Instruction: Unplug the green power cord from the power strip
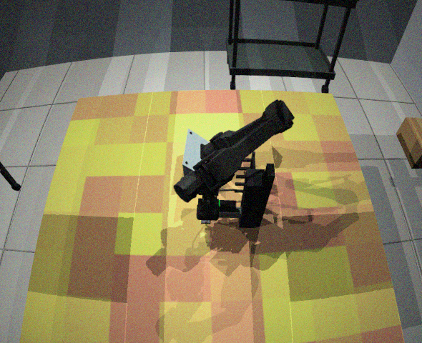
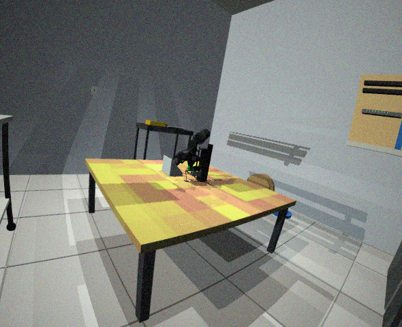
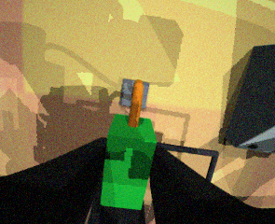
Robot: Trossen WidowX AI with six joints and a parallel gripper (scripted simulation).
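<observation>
The green plug lies 3 cm to the left of my gripper tip.
</observation>
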